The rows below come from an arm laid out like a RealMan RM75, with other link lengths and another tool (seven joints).
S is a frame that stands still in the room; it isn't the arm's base.
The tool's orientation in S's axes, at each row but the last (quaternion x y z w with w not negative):
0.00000, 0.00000, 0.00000, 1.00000
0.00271, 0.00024, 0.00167, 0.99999
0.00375, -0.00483, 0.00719, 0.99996
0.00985, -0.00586, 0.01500, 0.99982
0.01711, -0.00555, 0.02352, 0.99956
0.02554, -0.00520, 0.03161, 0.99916
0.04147, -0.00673, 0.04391, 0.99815
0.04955, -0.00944, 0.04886, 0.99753
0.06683, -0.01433, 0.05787, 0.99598
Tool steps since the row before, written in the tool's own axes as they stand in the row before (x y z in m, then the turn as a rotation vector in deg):
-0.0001, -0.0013, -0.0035, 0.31, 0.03, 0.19
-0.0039, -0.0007, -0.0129, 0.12, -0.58, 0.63
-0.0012, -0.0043, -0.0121, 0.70, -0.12, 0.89
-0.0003, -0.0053, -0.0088, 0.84, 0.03, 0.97
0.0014, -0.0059, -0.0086, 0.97, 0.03, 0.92
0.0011, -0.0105, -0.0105, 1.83, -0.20, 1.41
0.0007, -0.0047, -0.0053, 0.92, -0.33, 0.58
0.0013, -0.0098, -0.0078, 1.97, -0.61, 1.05
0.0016, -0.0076, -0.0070, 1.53, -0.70, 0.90
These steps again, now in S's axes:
-0.0001, -0.0013, -0.0035, 0.31, 0.03, 0.19
-0.0039, -0.0006, -0.0129, 0.12, -0.58, 0.63
-0.0010, -0.0042, -0.0121, 0.69, -0.12, 0.90
0.0000, -0.0051, -0.0089, 0.83, 0.04, 0.98
0.0018, -0.0055, -0.0088, 0.96, 0.04, 0.93
0.0019, -0.0099, -0.0110, 1.83, -0.16, 1.42
0.0012, -0.0042, -0.0057, 0.94, -0.30, 0.57
0.0024, -0.0088, -0.0087, 2.01, -0.52, 1.03
0.0026, -0.0064, -0.0079, 1.58, -0.64, 0.86

